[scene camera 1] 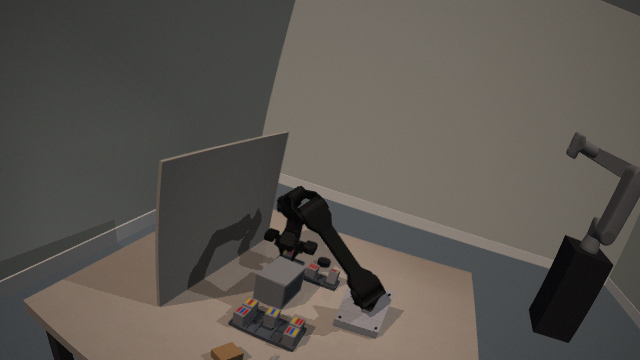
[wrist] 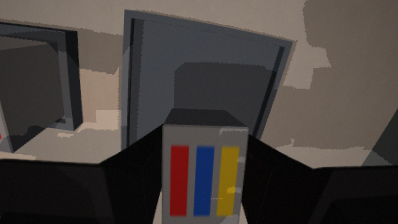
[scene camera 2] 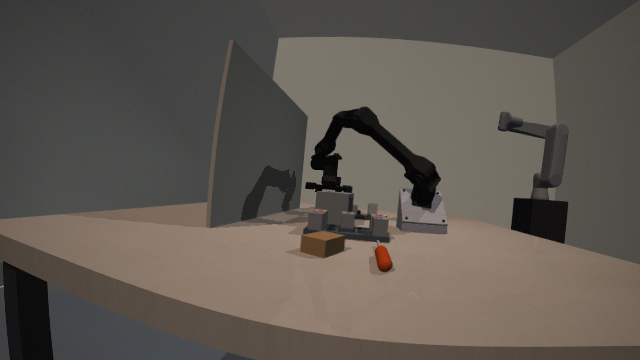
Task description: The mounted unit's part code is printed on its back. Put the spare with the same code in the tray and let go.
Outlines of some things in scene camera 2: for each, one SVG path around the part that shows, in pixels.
A cardboard box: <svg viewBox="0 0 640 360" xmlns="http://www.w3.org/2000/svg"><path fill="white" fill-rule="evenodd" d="M301 235L300 251L303 253L327 258L344 251L346 235L328 231Z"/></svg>
